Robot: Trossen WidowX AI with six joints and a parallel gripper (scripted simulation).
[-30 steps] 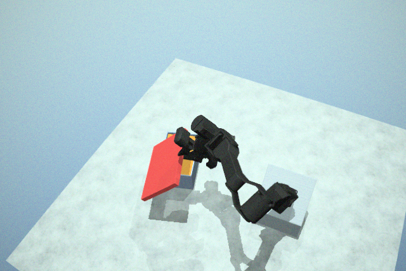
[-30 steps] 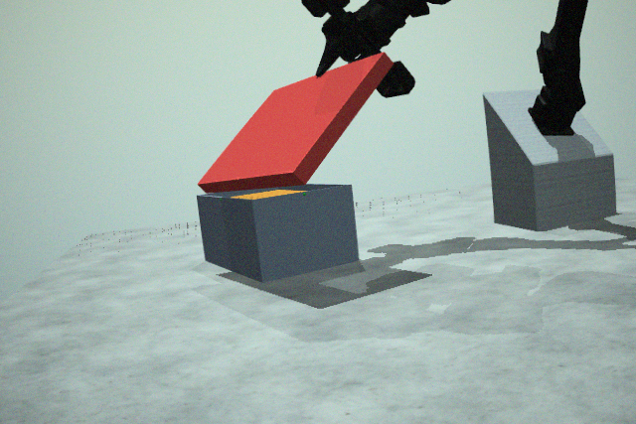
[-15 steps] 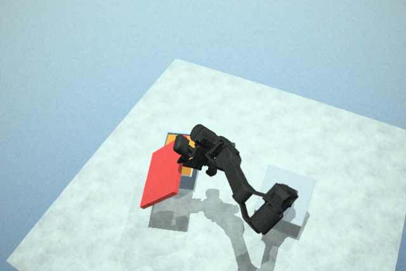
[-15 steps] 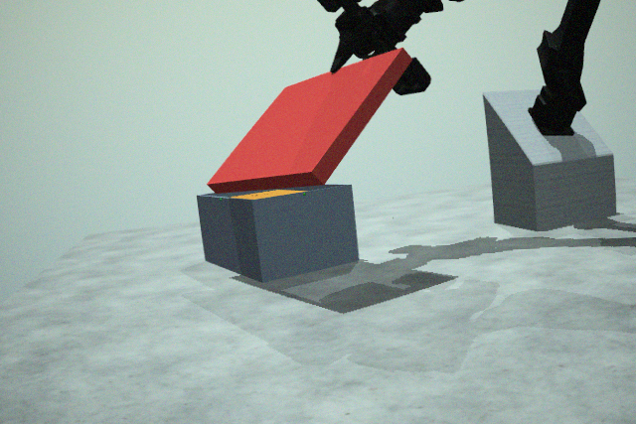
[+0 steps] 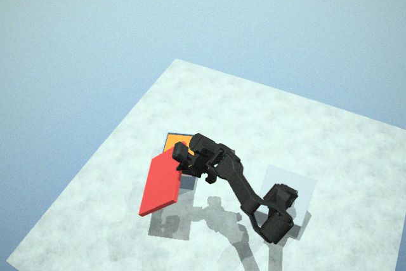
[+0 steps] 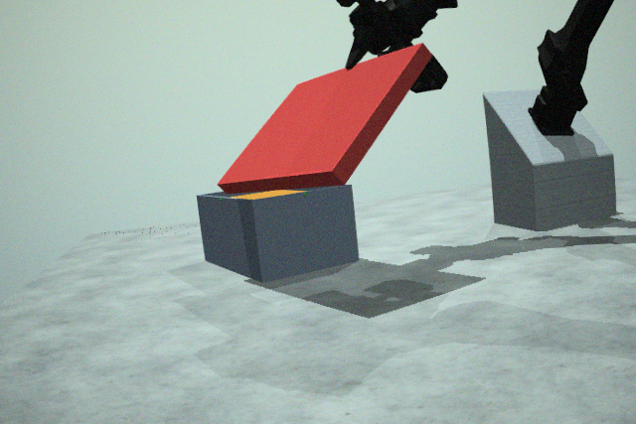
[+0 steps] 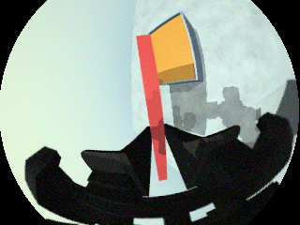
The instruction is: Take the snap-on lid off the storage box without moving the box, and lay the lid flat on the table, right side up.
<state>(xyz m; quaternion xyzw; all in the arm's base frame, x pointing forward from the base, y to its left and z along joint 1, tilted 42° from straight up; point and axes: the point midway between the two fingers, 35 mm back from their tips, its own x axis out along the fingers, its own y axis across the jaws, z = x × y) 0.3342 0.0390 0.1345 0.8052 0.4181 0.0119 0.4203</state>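
Right now the red lid is 6 cm ahead of my gripper tip, 3 cm to the left of it and 5 cm below it. Also, from my gripper tip: blue-grey storage box: 11 cm ahead, 14 cm to the right, 19 cm below.
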